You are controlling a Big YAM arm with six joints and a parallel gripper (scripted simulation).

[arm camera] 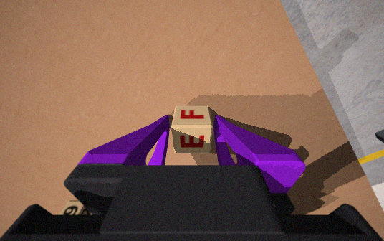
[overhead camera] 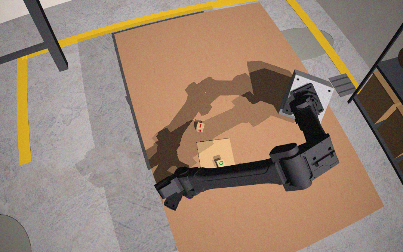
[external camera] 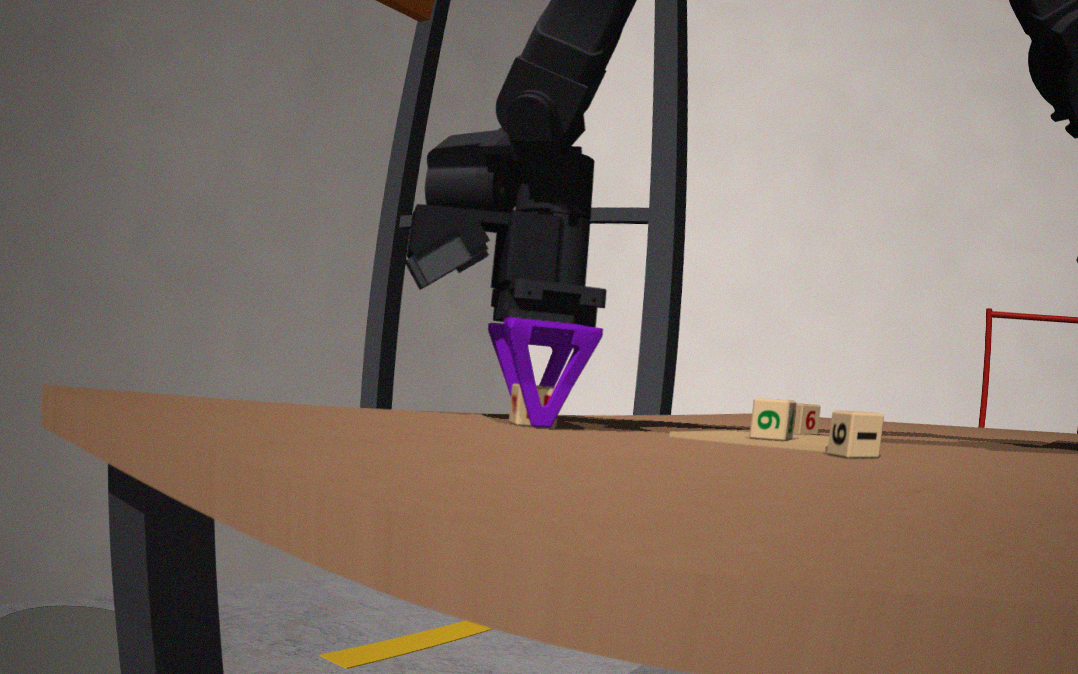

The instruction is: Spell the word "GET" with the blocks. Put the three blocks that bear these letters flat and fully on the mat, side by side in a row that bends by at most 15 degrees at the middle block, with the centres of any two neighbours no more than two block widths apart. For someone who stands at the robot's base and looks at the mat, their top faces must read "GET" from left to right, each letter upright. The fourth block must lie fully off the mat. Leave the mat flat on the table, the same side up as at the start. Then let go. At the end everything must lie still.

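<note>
My gripper is now 1 cm below the E block. Round my hand: G block (16 cm behind, 8 cm to the right, 1 cm above); square mat (15 cm behind, 13 cm to the right, 1 cm below).
</note>
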